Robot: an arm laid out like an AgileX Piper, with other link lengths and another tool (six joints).
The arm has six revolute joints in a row. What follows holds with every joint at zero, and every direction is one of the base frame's.
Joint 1 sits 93.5 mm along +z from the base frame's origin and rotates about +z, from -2.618 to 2.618 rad.
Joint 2 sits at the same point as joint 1 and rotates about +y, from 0 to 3.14 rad.
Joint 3 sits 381.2 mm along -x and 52.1 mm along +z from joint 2 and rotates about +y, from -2.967 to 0 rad.
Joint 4 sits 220.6 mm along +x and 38.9 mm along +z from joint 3 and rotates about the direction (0.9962, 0, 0.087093), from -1.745 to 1.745 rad.
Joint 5 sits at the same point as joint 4 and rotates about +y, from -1.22 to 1.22 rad.
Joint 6 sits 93.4 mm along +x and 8.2 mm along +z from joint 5 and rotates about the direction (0.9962, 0, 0.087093), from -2.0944 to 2.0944 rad.
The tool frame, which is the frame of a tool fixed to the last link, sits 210.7 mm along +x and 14 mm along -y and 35.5 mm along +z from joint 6; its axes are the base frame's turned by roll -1.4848, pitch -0.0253 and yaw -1.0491 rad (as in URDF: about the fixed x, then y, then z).
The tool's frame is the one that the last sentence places.
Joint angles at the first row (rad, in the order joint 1, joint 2, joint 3, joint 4, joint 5, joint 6):
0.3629, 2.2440, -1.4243, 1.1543, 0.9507, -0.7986
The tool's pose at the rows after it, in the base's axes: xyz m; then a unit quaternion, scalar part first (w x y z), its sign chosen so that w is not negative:
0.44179 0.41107 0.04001 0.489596 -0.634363 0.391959 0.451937
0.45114 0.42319 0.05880 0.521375 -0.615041 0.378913 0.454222
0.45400 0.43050 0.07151 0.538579 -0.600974 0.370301 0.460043
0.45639 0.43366 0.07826 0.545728 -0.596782 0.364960 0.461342
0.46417 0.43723 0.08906 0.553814 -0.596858 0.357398 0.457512
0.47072 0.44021 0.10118 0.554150 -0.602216 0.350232 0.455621
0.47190 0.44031 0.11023 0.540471 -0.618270 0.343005 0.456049
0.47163 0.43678 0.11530 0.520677 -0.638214 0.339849 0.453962
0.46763 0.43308 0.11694 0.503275 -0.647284 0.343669 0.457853
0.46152 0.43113 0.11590 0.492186 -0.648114 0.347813 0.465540
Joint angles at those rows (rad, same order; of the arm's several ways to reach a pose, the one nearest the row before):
0.3654, 2.2488, -1.4243, 1.2663, 0.9435, -0.8834
0.3654, 2.2488, -1.4243, 1.3624, 0.9551, -0.9408
0.3654, 2.2488, -1.4243, 1.4174, 0.9738, -0.9686
0.3654, 2.2488, -1.4327, 1.4336, 0.9823, -0.9745
0.3654, 2.2488, -1.4686, 1.4313, 0.9862, -0.9589
0.3654, 2.2488, -1.5310, 1.3899, 0.9982, -0.9028
0.3654, 2.2488, -1.6131, 1.2993, 1.0265, -0.8136
0.3654, 2.2488, -1.6948, 1.1962, 1.0611, -0.7200
0.3654, 2.2488, -1.7436, 1.1300, 1.0971, -0.6485
0.3654, 2.2488, -1.7557, 1.1057, 1.1220, -0.6166

